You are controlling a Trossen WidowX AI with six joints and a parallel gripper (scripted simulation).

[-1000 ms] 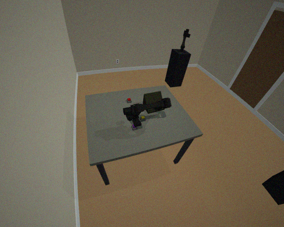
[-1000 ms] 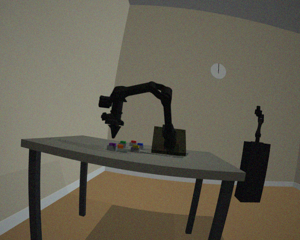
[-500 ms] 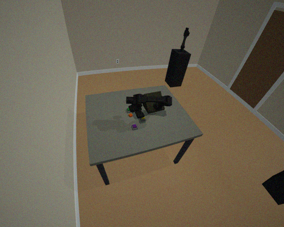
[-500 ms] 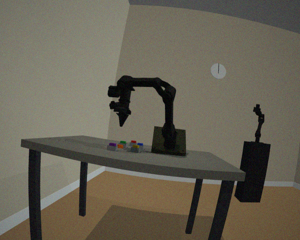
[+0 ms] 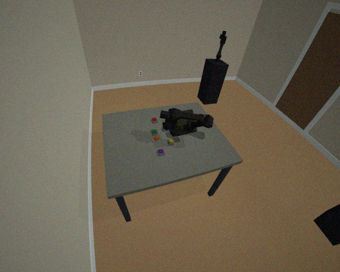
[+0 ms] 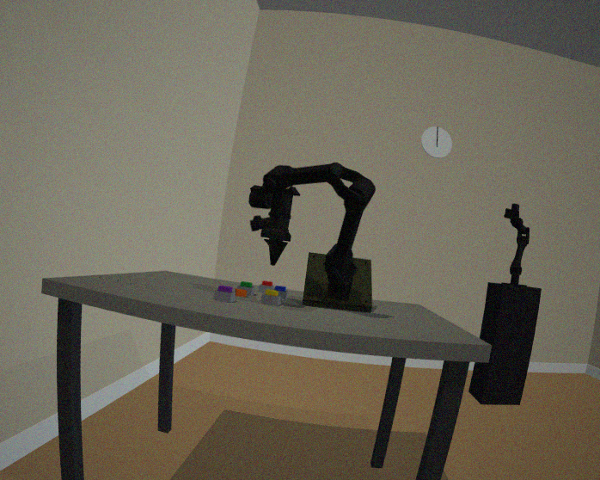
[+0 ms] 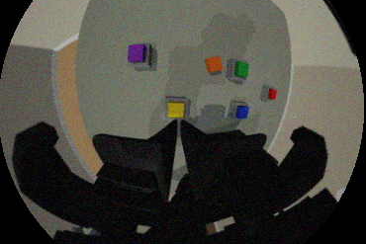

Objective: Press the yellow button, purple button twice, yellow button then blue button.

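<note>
Now: the yellow button 8 cm below my gripper tip and 1 cm behind it. From my gripper tip the other things lie so: blue button 18 cm to the right, 8 cm below, 1 cm behind; orange block 10 cm below, 10 cm ahead, 8 cm to the right; purple button 11 cm ahead, 9 cm to the left, 8 cm below.
</note>
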